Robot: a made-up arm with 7 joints.
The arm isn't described. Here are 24 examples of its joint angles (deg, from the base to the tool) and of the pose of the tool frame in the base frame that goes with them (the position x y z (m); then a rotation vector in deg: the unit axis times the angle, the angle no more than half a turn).
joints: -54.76 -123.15 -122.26 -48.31 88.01 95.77 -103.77
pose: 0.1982 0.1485 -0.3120 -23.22 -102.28 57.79
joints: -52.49 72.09 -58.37 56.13 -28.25 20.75 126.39
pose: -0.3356 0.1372 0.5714 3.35 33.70 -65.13
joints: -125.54 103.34 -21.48 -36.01 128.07 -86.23 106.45
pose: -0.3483 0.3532 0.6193 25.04 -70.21 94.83
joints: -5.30 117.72 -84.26 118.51 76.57 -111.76 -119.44
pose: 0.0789 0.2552 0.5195 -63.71 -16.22 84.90
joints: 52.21 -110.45 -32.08 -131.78 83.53 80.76 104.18
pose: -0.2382 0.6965 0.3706 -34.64 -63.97 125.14
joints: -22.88 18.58 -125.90 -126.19 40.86 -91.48 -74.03
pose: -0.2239 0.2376 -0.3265 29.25 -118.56 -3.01
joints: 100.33 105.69 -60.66 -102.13 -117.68 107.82 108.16
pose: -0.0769 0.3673 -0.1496 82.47 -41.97 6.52
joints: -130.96 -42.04 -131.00 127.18 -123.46 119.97 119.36
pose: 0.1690 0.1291 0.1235 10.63 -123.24 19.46
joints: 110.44 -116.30 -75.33 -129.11 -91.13 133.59 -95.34
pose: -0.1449 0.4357 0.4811 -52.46 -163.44 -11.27
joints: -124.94 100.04 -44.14 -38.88 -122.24 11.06 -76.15
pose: -0.4210 0.5228 -0.0005 -65.48 -43.34 84.37
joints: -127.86 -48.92 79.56 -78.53 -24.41 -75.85 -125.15
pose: -0.6100 -0.1567 -0.0467 -84.23 -82.62 93.65
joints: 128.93 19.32 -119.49 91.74 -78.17 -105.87 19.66
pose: 0.2286 -0.0470 0.3037 47.74 37.35 73.72
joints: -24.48 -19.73 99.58 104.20 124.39 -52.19 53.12
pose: 0.5076 0.0882 -0.0662 -42.74 40.80 -38.42
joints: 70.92 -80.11 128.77 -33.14 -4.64 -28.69 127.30
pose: 0.0061 -0.4022 -0.2491 -1.31 -174.93 24.45
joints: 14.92 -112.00 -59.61 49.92 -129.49 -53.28 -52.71
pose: 0.1666 0.5034 0.2633 -69.10 -10.69 -5.91
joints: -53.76 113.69 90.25 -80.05 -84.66 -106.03 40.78
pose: -0.0292 0.6171 0.1006 -97.96 -13.48 -10.17
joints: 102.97 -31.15 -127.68 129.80 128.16 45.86 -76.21
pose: -0.0751 -0.3207 0.3179 -17.95 -10.14 162.55
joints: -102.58 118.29 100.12 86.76 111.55 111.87 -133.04
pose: 0.2907 0.1790 0.1529 17.86 -45.09 159.36
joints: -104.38 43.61 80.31 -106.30 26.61 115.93 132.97
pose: -0.5472 0.1667 0.1281 -47.77 -7.74 -152.70
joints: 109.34 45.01 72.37 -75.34 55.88 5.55 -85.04
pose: 0.6425 0.1455 -0.0702 -59.95 -35.59 -110.01
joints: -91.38 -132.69 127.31 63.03 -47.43 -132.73 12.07
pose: 0.2865 0.5613 0.0793 -0.87 148.98 81.69
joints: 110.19 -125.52 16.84 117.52 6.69 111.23 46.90
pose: 0.0147 0.4647 -0.3602 -9.83 19.74 44.04
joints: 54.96 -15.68 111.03 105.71 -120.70 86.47 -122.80
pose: -0.2946 0.3942 0.0793 51.83 -149.75 23.97
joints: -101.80 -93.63 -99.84 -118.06 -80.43 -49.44 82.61
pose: 0.4269 -0.1764 0.0049 -40.44 125.62 -66.96
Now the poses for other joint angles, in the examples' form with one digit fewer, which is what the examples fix.
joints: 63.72 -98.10 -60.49 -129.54 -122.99 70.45 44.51
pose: -0.076 0.151 0.524 -77.4 -22.5 -45.4
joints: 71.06 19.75 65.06 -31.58 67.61 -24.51 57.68
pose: 0.717 0.281 -0.226 -38.9 44.6 4.4
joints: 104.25 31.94 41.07 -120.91 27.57 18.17 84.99
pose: 0.587 -0.205 -0.160 -58.7 67.6 15.5
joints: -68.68 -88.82 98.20 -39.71 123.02 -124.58 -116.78
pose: -0.177 0.124 0.220 -110.8 -28.0 24.1
